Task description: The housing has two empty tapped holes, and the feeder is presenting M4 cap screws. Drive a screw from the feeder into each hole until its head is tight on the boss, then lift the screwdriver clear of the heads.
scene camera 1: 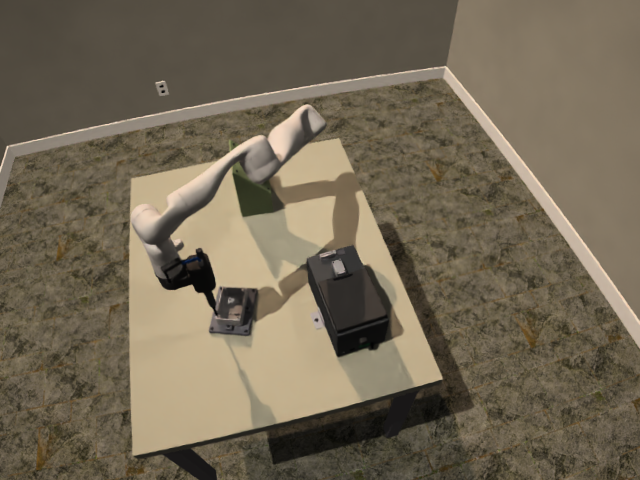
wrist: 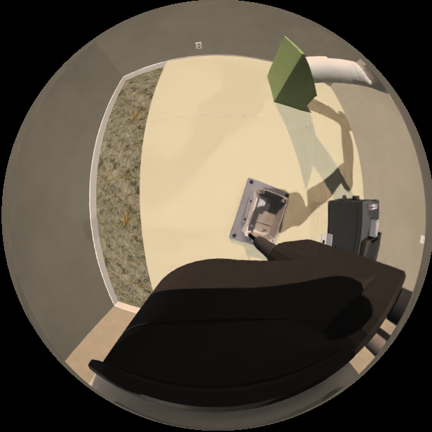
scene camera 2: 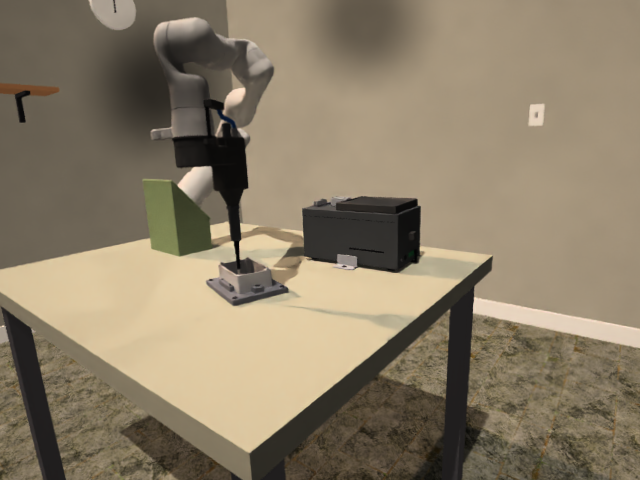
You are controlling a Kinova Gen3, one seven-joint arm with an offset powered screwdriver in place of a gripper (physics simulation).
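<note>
The housing, a light open box on a dark flanged base, sits on the table. My black screwdriver points down with its bit tip at one corner of the housing's wall, the near left corner in the wrist view. It has no fingers. The tip covers that corner, so the screw, its head and the hole there cannot be made out. The feeder, a black box, stands apart from the housing. Its small light bracket faces the housing; no screw can be made out there.
A green wedge-shaped block stands on the table near the arm's base. The arm's white links reach over the table. A wall shelf shows in scene camera 2.
</note>
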